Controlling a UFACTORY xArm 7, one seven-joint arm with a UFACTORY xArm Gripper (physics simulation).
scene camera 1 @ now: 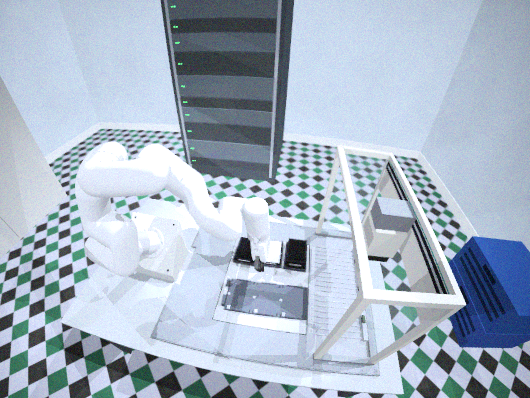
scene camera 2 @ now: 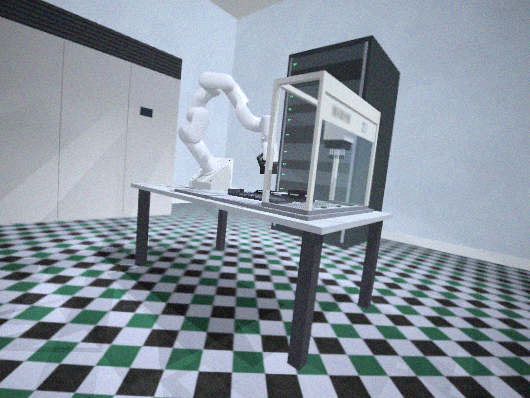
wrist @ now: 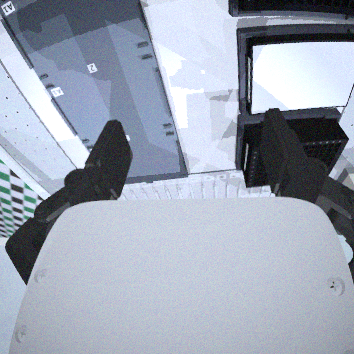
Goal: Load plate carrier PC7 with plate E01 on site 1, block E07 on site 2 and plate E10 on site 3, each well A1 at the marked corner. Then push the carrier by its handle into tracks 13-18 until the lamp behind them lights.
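Frame: origin at the arm's base, x back, y left, z down, level; metres.
Seen in the pictures: gripper, fingertip midpoint: [scene camera 1: 262, 260] [wrist: 192, 131]; arm's base, link origin: [scene camera 1: 151, 242] [scene camera 2: 211, 168].
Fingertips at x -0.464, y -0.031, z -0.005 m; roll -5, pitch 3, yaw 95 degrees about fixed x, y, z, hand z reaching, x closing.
Offsets run from my fingertips to a thing's top centre. "pt": to the spot under its first point. Level surfaces: height alone.
My gripper [scene camera 1: 259, 266] [scene camera 2: 268, 164] [wrist: 192, 131] is open and empty, above the work area between the carrier and the row of plates. The dark blue-grey carrier @[dx -0.027, dy -0.100, dz +0.094 m] [scene camera 1: 267, 301] [wrist: 105, 75] lies flat, its site surface bare, with labels including "2" and "A1" in the wrist view. Behind it in scene camera 1 stand a black item @[dx +0.075, dy +0.122, dz +0.098 m] [scene camera 1: 242, 251], a white-topped item @[dx -0.033, dy +0.120, dz +0.098 m] [scene camera 1: 274, 254] [wrist: 302, 77] and another black item @[dx -0.141, dy +0.113, dz +0.070 m] [scene camera 1: 296, 255] [wrist: 327, 142] in dark holders. Their names are not legible. The grooved tracks @[pt dx -0.316, dy +0.006, dz +0.123 m] [scene camera 1: 336, 280] [wrist: 210, 187] lie to the right. Whether the lamp is lit is unclear.
A cream-framed enclosure [scene camera 1: 366, 295] [scene camera 2: 314, 150] stands over the right side of the table @[dz +0.136 m] [scene camera 1: 112, 332] [scene camera 2: 215, 201], with a grey-topped unit @[pt dx -0.348, dy -0.054, dz -0.336 m] [scene camera 1: 392, 212] inside. A dark rack cabinet [scene camera 1: 274, 100] [scene camera 2: 388, 105] stands behind. A blue box [scene camera 1: 505, 285] is at the far right.
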